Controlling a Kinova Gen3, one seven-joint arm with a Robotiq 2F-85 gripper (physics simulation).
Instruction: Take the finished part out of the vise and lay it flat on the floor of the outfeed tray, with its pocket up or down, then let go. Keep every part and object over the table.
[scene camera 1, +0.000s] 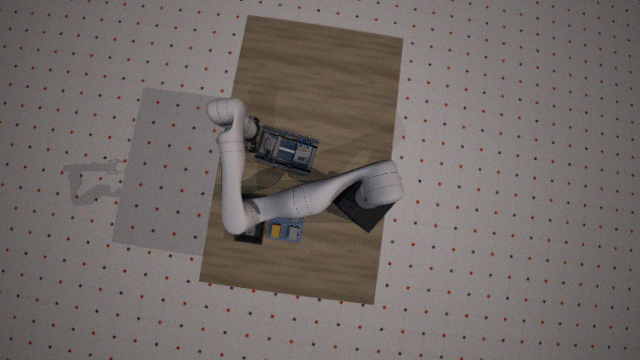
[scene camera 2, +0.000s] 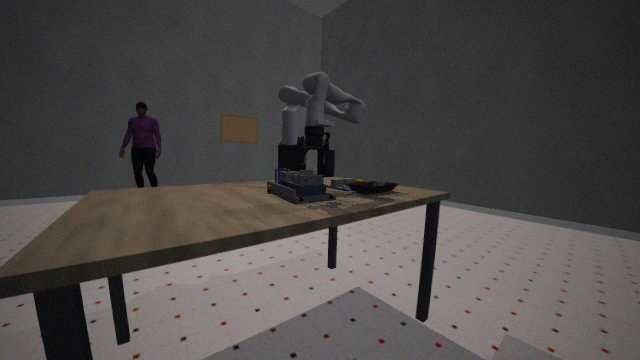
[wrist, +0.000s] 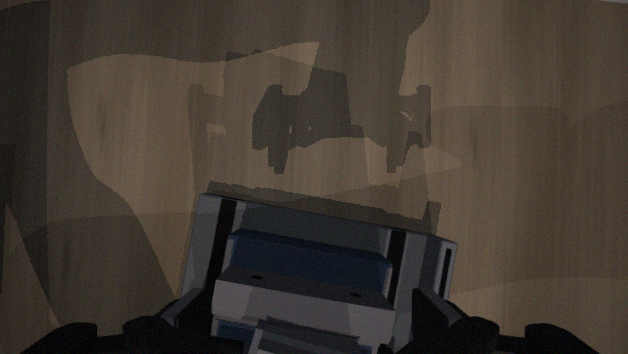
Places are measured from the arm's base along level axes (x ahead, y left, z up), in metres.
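Pixels of known places: gripper, fingertip midpoint: (scene camera 1: 257, 139) (scene camera 2: 313, 164) (wrist: 311, 311); arm's base at its link origin: (scene camera 2: 289, 143).
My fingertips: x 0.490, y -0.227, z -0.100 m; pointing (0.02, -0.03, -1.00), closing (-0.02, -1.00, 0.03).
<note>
Ahead of a thing's pixels: the offset from my fingertips to its middle. "spot": to the spot under its first point.
The vise @(dx -0.115, dy +0.019, dz -0.090 m) (scene camera 1: 286, 167) (scene camera 2: 285, 193) (wrist: 197, 250) has grey rails, a dark blue body and grey jaw blocks. A grey jaw block @(spot: dx -0.009, dy +0.004, dz -0.043 m) (wrist: 302, 300) with two holes shows in the wrist view, with more grey and blue behind it at the lower edge. I cannot clearly tell the finished part from the grey blocks. My gripper (scene camera 1: 254, 135) (scene camera 2: 313, 167) (wrist: 311, 311) is open and empty, above the vise's left end in the first scene view. Its fingers stand wide to either side of the jaw block in the wrist view. The black outfeed tray (scene camera 1: 248, 241) (scene camera 2: 372, 188) is partly under the arm.
A blue tray (scene camera 1: 284, 238) with yellow and grey blocks stands beside the black tray. The arm's elbow hangs over these trays in the first scene view. The black base block (scene camera 1: 368, 220) is at the table's right edge. Blue and yellow pieces @(spot: dx -0.211, dy -0.034, dz -0.120 m) (scene camera 1: 305, 142) stand at the vise's right end.
</note>
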